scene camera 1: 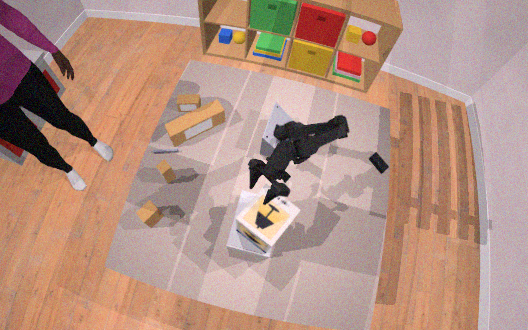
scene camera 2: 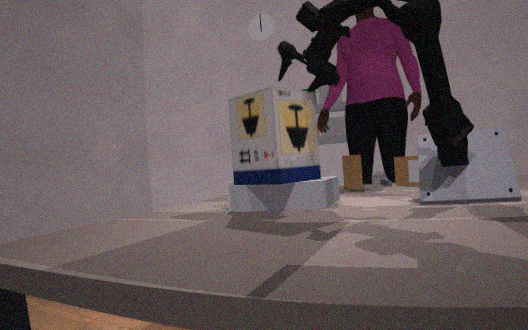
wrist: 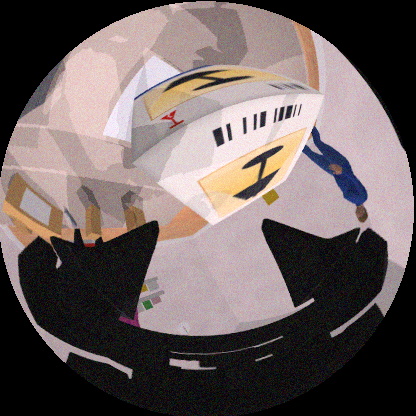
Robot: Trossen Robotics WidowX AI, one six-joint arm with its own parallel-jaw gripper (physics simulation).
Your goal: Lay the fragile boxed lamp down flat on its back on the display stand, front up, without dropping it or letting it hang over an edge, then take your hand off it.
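Places are measured from the arm's base along level axes (x right, y back, z down), in millimetres.
Where they show: gripper, fingertip midpoint: (scene camera 1: 257,196) (scene camera 2: 292,87) (wrist: 211,225); arm's base, origin of the base link: (scene camera 1: 278,132) (scene camera 2: 453,155).
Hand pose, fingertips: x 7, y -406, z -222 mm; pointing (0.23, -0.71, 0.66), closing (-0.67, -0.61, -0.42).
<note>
Each offset is from my fingertips to the top centre of the thing.
The boxed lamp @(dz +25, dx -57, dy -44 mm) (scene camera 1: 272,222) (scene camera 2: 295,160) (wrist: 190,170) is a white carton with yellow lamp pictures and a blue band at its bottom. It stands upright on the display stand (scene camera 1: 233,241) (scene camera 2: 320,194) (wrist: 119,120), a low pale block, part of which shows beside the box. The box is turned relative to the stand; whether it overhangs an edge is unclear. My gripper (scene camera 1: 258,195) (scene camera 2: 295,84) (wrist: 211,225) is open and empty, with its fingertips above the box's top, near the edge on the robot's side. In the wrist view the box lies ahead of the fingers.
The pale base plate (scene camera 1: 276,123) (scene camera 2: 492,165) carries the arm. Brown boxes @(dz +218, dx +413, dy +368 mm) (scene camera 1: 196,123) @(dz +208, dx +448, dy -146 mm) (scene camera 1: 149,213) @(dz +198, dx +448, dy +71 mm) (scene camera 1: 166,171) and a thin grey rod @(dz +306, dx +518, dy +192 mm) (scene camera 1: 165,150) lie on the left of the table; a black block @(dz +293, dx -576, dy +461 mm) (scene camera 1: 379,163) lies on the right. A person (scene camera 2: 377,65) stands behind.
</note>
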